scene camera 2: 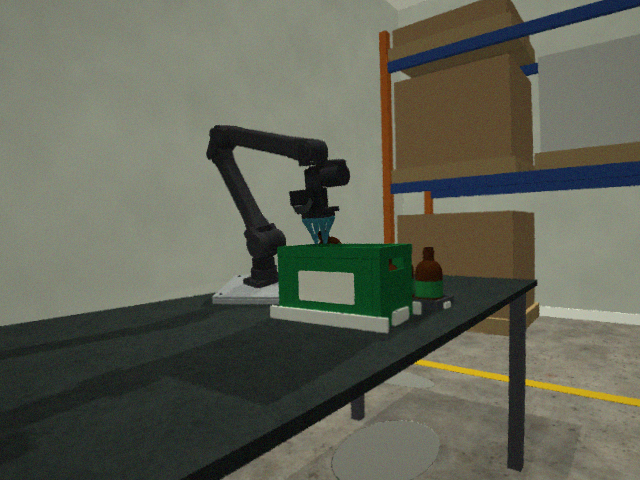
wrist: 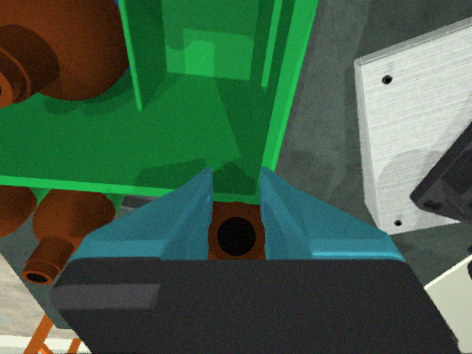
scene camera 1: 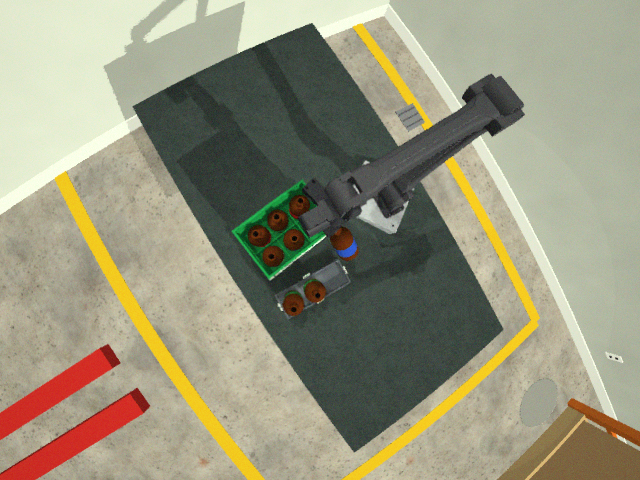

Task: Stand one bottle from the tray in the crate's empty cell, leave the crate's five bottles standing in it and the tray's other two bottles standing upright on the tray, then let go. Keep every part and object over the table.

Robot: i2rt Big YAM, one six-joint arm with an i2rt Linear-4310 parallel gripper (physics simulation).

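Places are measured from the arm's base along level axes (x ahead, y left, z up), in metres.
Where they show: gripper, between the fingertips: (scene camera 2: pixel 320 243) (wrist: pixel 236 177); arm's base, origin of its link: (scene camera 2: pixel 264 281) (scene camera 1: pixel 387 201).
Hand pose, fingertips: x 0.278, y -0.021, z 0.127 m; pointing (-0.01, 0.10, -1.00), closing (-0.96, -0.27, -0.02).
Each offset is from my fingertips to the top centre of the thing. "pt": to the spot under its first point. Level surfaces: height alone.
My gripper (scene camera 2: pixel 321 241) (wrist: pixel 236 177) is shut on the neck of a brown bottle with a blue label (scene camera 1: pixel 345 245) (scene camera 2: pixel 332 240) (wrist: pixel 236 236). The bottle leans, its base swung away from the crate. It hangs outside the green crate {dx +0.129, dy -0.052, dz +0.000 m} (scene camera 1: pixel 267 206) (scene camera 2: pixel 320 258) (wrist: pixel 302 40), beside the corner nearest the arm base; its lower part is hidden behind the crate in scene camera 2. The crate's five bottles stand in their cells; the wrist view shows an open cell. Two green-labelled bottles, one nearer {dx +0.139, dy +0.184, dz -0.015 m} (scene camera 1: pixel 314 291) and one farther {dx +0.226, dy +0.186, dz -0.015 m} (scene camera 1: pixel 293 304), stand upright on the grey tray {pt dx +0.042, dy +0.199, dz -0.170 m} (scene camera 1: pixel 336 279).
The arm's pale base plate (scene camera 1: pixel 382 219) (scene camera 2: pixel 240 297) (wrist: pixel 415 115) is close to the held bottle and the crate. The tray lies alongside the crate's long side. The crate and tray are near one long edge of the dark table {dz -0.175 m} (scene camera 1: pixel 403 361) (scene camera 2: pixel 155 413). A storage rack (scene camera 2: pixel 386 129) stands beyond the table.
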